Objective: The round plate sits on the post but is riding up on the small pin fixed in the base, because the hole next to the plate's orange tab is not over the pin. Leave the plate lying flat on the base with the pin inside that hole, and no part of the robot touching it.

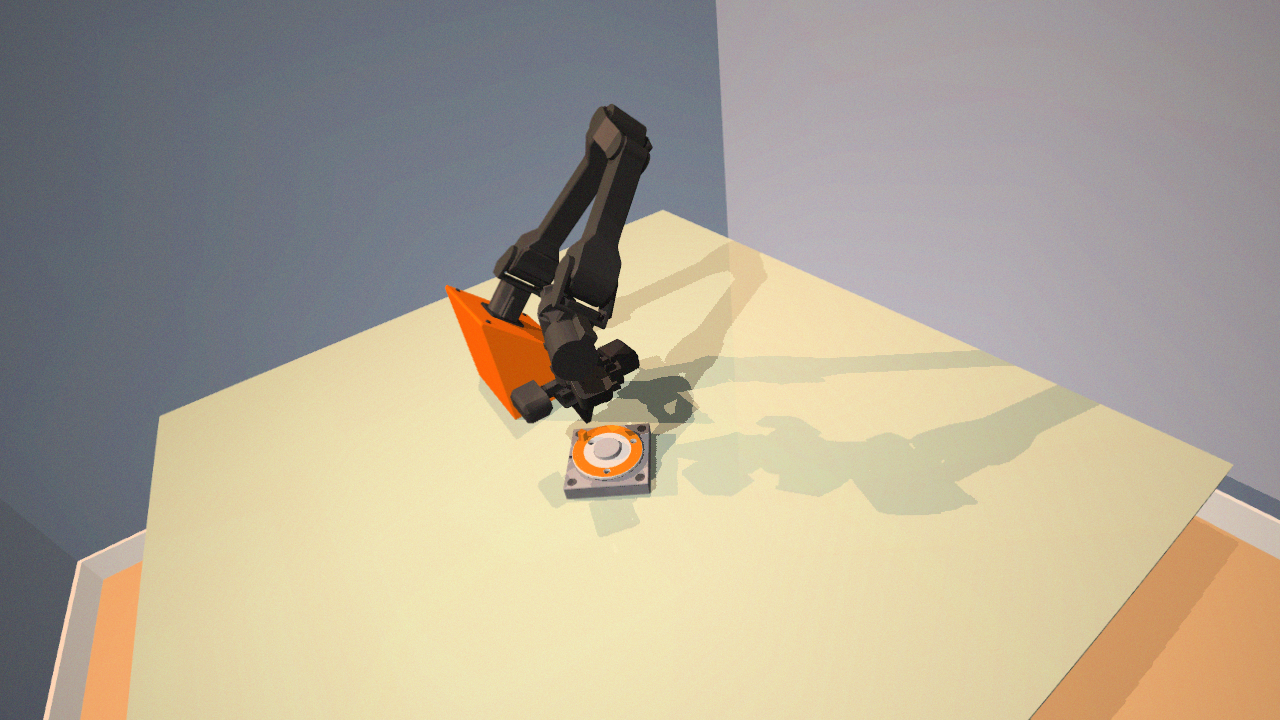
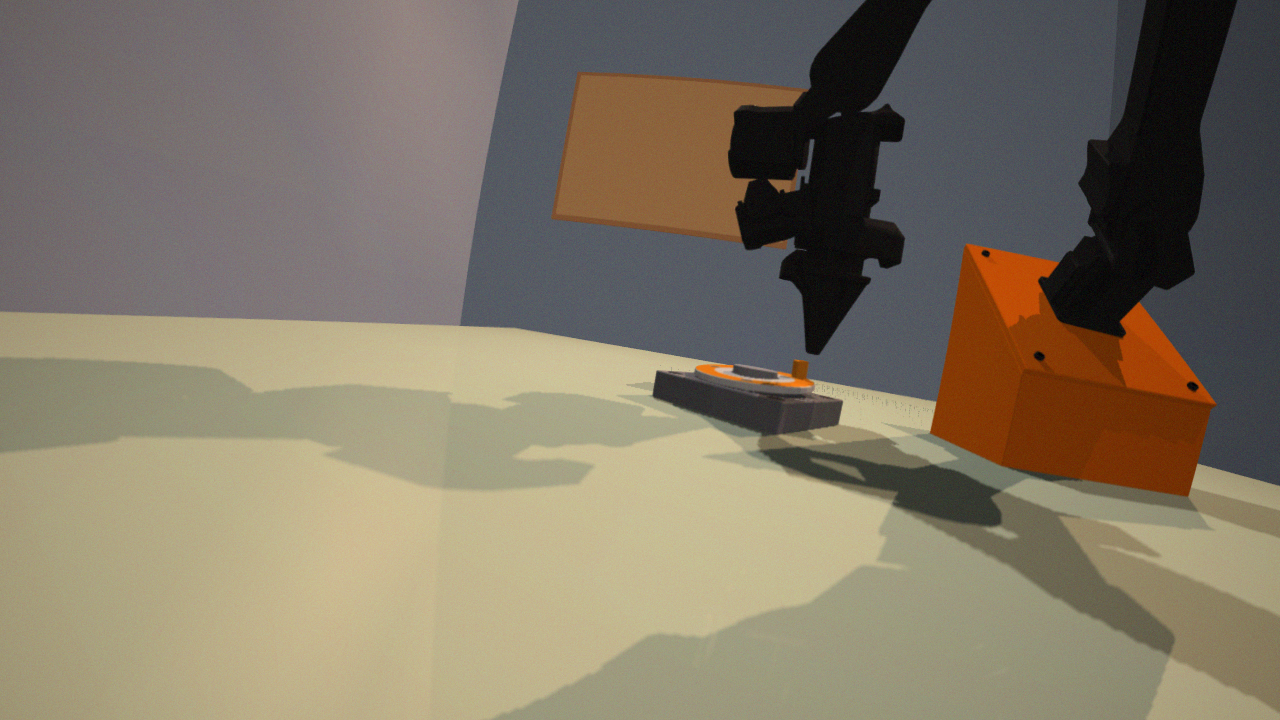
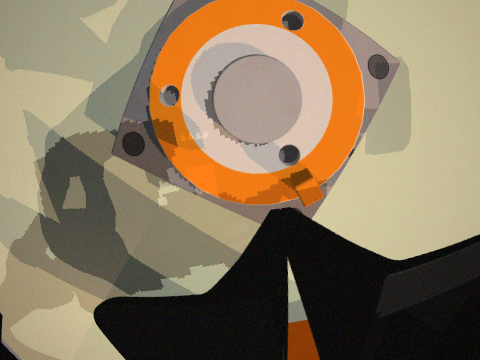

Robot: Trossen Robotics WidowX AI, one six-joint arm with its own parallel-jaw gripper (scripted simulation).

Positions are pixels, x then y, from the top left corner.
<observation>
My gripper shows in image 1 (587,421), in image 2 and in image 3. A round plate shows in image 1, in image 2 and in image 3 (194,55). The same spot on the round plate: (image 2: 797,383) is (image 1: 610,429). The same spot on my gripper: (image 3: 351,296) is (image 2: 801,282).
</observation>
